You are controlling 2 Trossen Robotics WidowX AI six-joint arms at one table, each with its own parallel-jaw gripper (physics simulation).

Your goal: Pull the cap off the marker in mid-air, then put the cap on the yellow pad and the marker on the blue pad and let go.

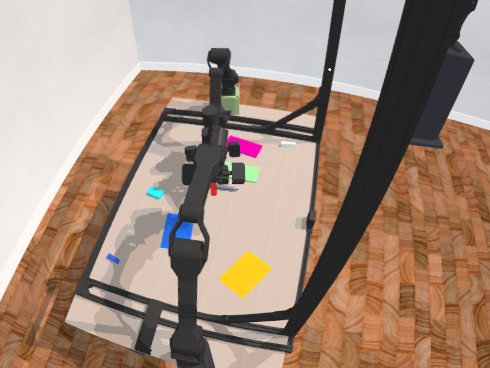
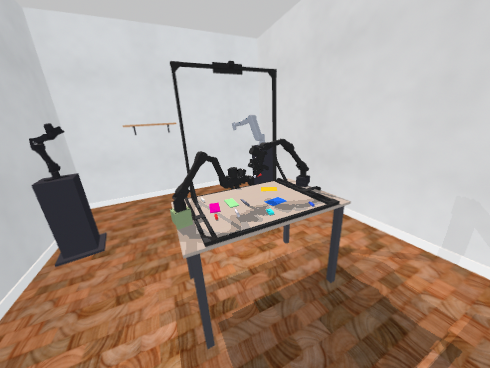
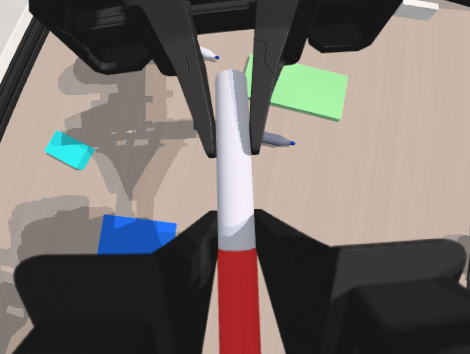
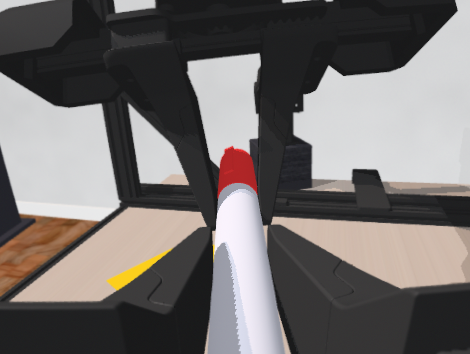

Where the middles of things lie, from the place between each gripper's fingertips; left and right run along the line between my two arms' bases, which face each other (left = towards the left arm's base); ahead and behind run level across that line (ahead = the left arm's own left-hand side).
Now: the green pad (image 3: pixel 301 88) 70 mm behind my right hand, 170 mm to the right of it and 200 mm below it. Also, from my right hand: yellow pad (image 1: pixel 248 270) (120 mm behind, 270 mm to the left, 200 mm below); blue pad (image 3: pixel 119 235) (130 mm ahead, 120 mm to the left, 200 mm below); cyan block (image 3: pixel 75 153) (250 mm ahead, 40 mm to the right, 190 mm below).
Now: the blue pad 13 cm ahead of my left hand, 9 cm to the left of it and 19 cm below it. From my left hand the other things lie so: yellow pad (12 cm behind, 24 cm to the left, 19 cm below); then green pad (7 cm behind, 20 cm to the right, 19 cm below); then cyan block (25 cm ahead, 7 cm to the right, 18 cm below).
